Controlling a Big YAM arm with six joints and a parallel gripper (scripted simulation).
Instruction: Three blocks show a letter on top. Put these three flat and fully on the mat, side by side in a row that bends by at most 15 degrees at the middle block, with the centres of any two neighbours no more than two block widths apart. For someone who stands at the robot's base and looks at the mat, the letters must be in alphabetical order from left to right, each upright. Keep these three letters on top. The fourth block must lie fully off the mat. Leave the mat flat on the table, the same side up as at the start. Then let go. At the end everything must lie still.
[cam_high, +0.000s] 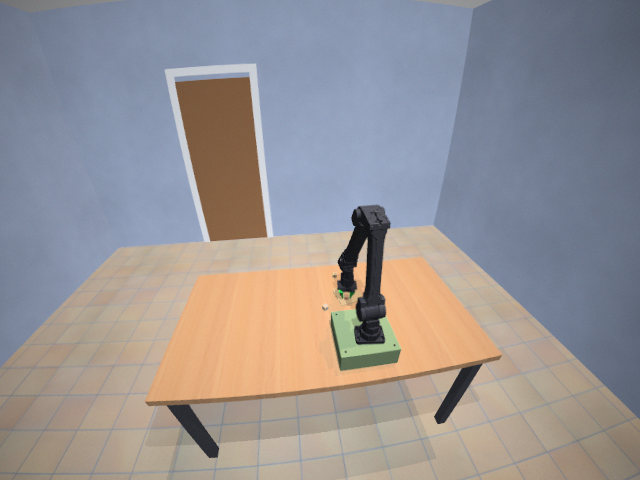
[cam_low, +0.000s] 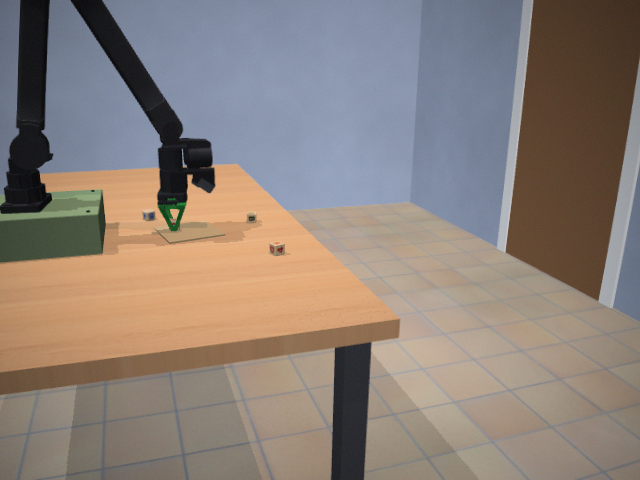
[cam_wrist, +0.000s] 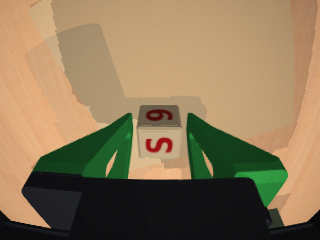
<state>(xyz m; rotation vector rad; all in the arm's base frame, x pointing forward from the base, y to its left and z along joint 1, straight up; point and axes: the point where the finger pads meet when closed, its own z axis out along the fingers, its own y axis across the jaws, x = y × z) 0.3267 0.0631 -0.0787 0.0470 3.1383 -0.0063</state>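
My gripper is now 4 cm short of the tan mat, 2 cm to the left of it and 1 cm above it.
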